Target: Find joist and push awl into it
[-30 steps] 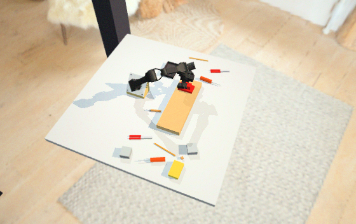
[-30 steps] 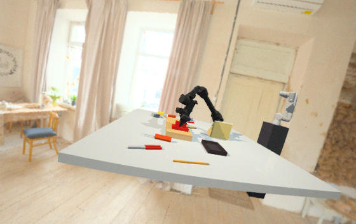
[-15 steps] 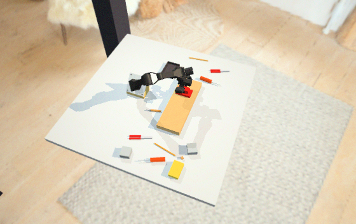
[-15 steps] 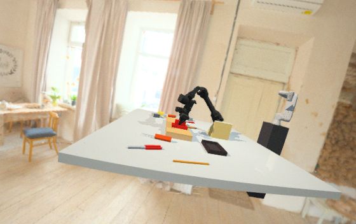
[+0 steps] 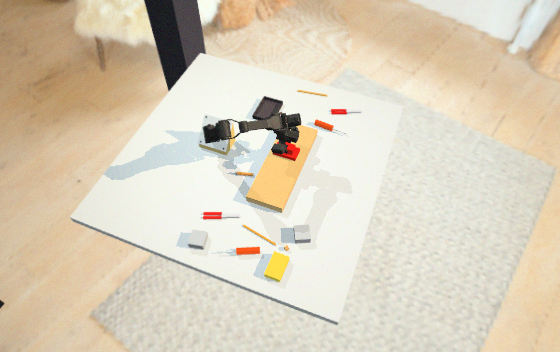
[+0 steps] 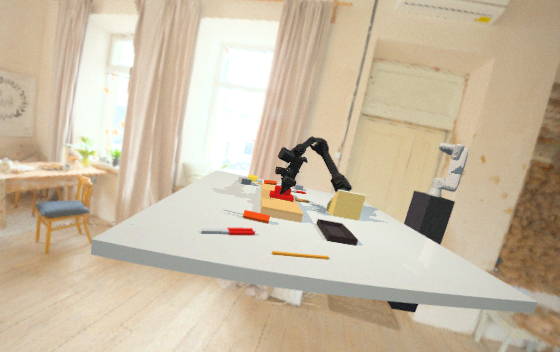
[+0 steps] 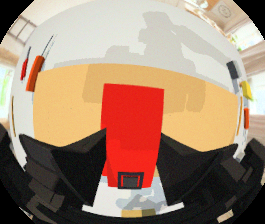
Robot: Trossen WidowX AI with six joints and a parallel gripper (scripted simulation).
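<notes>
Now: the dark tray 25 cm behind my gripper tip, 25 cm to the left of it and 5 cm below it. The rest, counted from my gripper tip: stud finder 2 cm behind, 2 cm above; yellow block 23 cm ahead, 55 cm to the right, 5 cm below.
</notes>
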